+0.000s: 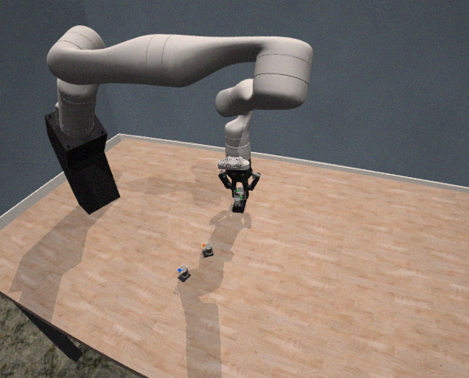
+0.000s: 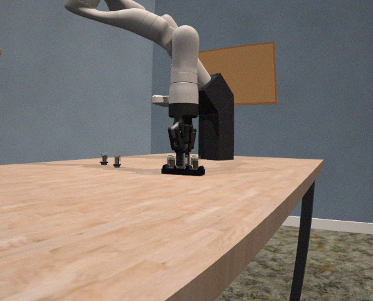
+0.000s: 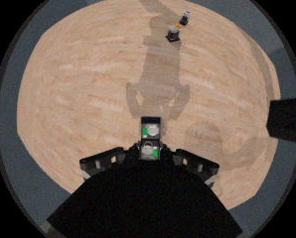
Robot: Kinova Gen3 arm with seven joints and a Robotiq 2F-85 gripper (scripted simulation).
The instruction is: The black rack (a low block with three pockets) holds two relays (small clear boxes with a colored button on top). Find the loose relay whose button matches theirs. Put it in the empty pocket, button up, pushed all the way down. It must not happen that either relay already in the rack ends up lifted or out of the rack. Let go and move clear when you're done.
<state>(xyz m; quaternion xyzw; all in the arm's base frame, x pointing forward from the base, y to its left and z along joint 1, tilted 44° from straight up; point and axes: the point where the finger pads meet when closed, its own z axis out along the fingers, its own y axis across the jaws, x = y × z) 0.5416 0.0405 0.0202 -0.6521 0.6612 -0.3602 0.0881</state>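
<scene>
The black rack lies 3 cm below my hand. Round my hand: orange-button relay (8 cm behind, 23 cm to the right, 1 cm below); then blue-button relay (14 cm behind, 31 cm to the right, 1 cm below).
</scene>
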